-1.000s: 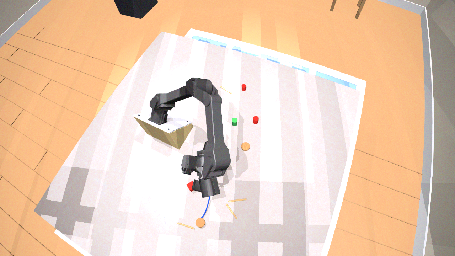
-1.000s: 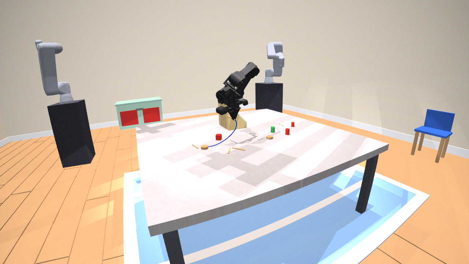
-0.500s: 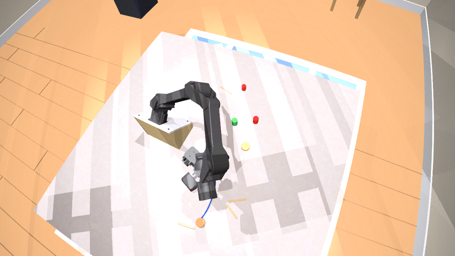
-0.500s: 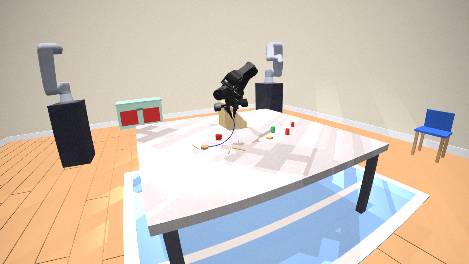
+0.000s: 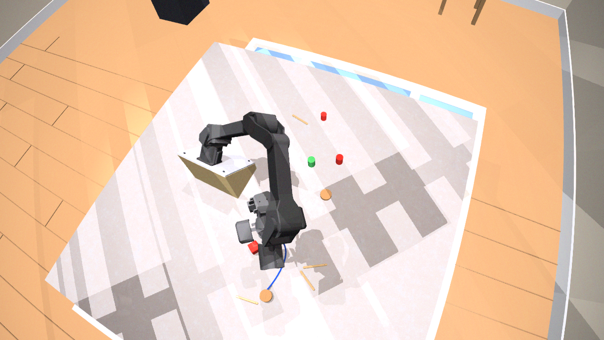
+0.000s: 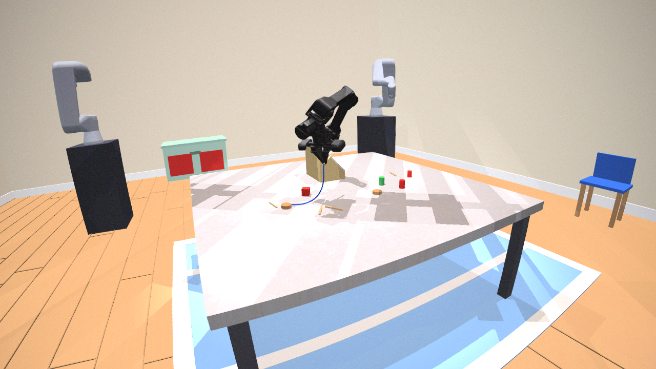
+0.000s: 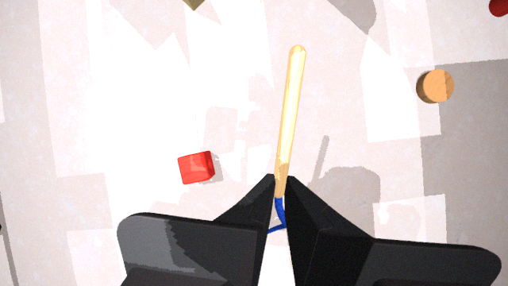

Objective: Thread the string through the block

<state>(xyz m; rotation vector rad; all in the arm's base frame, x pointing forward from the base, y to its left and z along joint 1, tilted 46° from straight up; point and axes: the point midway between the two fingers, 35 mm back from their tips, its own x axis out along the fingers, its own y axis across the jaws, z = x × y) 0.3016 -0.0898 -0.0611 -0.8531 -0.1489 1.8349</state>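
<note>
Right now my gripper tip is 12 cm above the red cube, 7 cm to the left of it and 5 cm past it. Also, from my gripper tip: green cylinder 30 cm to the left, 12 cm below, 2 cm behind; round wooden button 19 cm to the right, 13 cm below, 5 cm ahead; thin wooden stick 1 cm to the left, 1 cm behind, 1 cm above.
</note>
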